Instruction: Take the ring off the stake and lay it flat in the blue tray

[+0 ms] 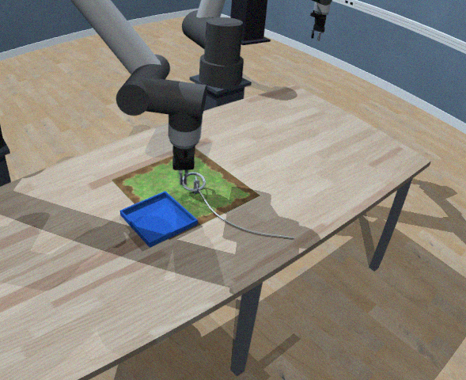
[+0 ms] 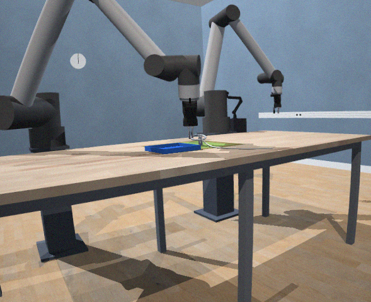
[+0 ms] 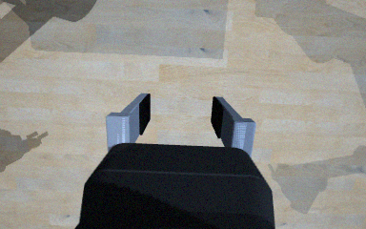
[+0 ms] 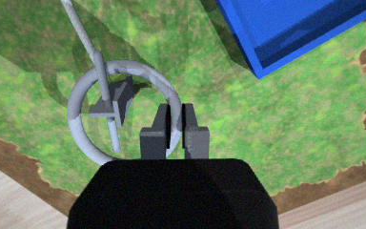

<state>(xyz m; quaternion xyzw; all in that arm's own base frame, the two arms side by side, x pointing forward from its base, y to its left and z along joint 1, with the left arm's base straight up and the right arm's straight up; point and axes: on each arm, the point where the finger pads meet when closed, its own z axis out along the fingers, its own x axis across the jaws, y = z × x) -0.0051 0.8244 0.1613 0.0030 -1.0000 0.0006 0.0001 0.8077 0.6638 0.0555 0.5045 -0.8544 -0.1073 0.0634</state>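
The grey stake lies 30 mm ahead of my right hand, 40 mm to the left of it and 30 mm below it. Also, from my right hand: mat: 20 mm behind, 10 mm to the left, 70 mm below; grey ring: 10 mm ahead, 40 mm to the left, 10 mm below; blue tray: 90 mm ahead, 150 mm to the right, 50 mm below.
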